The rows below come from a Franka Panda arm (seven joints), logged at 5 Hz.
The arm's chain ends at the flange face. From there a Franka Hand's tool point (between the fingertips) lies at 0.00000 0.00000 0.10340 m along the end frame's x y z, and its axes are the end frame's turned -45 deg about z.
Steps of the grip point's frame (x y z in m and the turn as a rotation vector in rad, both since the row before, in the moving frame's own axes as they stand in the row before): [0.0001, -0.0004, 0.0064, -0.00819, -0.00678, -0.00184]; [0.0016, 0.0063, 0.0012, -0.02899, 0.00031, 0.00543]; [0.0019, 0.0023, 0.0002, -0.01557, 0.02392, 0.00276]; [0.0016, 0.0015, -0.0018, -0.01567, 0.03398, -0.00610]
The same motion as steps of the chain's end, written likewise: [-0.0003, -0.0014, 0.0064, -0.01059, 0.00100, -0.00184]; [0.0034, 0.0012, 0.0012, -0.02028, 0.02072, 0.00543]; [0.0001, 0.0009, 0.0002, 0.00590, 0.02792, 0.00276]; [-0.0014, 0.0013, -0.0017, 0.01295, 0.03511, -0.00610]
